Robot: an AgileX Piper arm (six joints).
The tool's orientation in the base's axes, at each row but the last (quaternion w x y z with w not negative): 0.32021 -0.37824 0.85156 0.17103; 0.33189 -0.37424 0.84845 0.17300; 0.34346 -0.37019 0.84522 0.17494; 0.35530 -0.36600 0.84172 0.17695
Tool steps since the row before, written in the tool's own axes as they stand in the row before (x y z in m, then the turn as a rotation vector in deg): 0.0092 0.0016 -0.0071 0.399 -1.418 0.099; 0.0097 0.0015 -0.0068 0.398 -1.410 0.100; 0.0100 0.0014 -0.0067 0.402 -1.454 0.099; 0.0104 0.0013 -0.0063 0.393 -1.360 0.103
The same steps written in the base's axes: -0.0088 -0.0077 -0.0009 0.907 -1.090 -0.412; -0.0089 -0.0077 -0.0018 0.902 -1.083 -0.411; -0.0090 -0.0078 -0.0023 0.932 -1.115 -0.415; -0.0089 -0.0077 -0.0032 0.869 -1.046 -0.408
